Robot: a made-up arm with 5 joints.
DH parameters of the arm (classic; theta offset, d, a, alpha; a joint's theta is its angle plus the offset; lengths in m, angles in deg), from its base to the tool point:
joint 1: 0 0.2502 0 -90
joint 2: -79.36 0 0.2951 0
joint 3: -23.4 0 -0.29 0
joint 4: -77.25 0 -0.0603 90
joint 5: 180 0.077 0 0
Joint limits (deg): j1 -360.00..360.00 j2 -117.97..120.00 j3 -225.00..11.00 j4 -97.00..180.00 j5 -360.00..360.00
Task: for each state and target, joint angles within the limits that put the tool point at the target. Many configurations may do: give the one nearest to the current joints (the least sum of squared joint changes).
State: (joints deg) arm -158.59 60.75 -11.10 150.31 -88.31
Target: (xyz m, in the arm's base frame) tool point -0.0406 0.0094 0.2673
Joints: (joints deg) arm -193.04 57.94 4.48 148.60 -88.31
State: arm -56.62 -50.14 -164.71 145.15 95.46
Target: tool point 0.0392 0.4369 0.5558
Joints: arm -95.13 -67.23 -171.65 154.97 95.46
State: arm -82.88 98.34 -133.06 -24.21 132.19
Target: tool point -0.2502 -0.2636 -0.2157
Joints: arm -133.51 105.24 -94.92 -33.27 132.19
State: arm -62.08 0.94 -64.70 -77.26 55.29
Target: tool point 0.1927 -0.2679 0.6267
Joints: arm -54.27 -0.67 -74.33 -73.31 55.29
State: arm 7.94 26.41 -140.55 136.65 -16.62
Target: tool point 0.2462 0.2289 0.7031
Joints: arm 42.91 13.83 -151.42 129.52 -16.62
